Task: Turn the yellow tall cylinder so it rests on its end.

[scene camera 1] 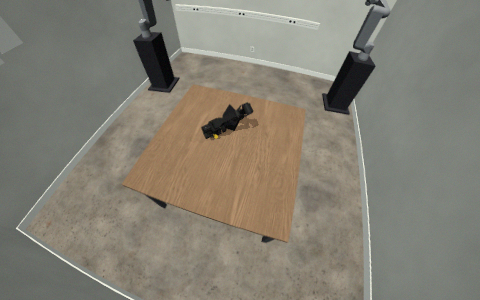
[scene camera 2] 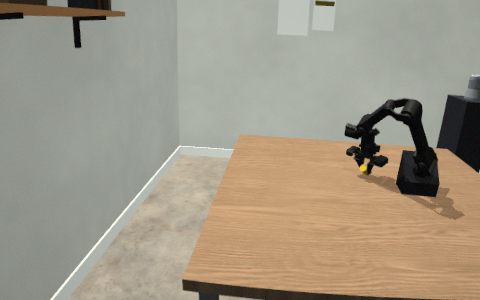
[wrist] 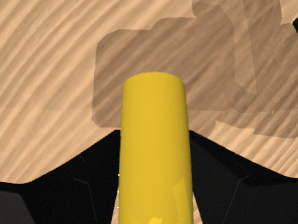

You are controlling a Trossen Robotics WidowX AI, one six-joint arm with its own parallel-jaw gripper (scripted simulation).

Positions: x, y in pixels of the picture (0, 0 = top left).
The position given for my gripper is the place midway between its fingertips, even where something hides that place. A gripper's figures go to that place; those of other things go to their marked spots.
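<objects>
Yellow cylinder [wrist: 155, 172], 70 mm from the lens. My gripper [wrist: 153, 138], 100 mm from the lens.
</objects>
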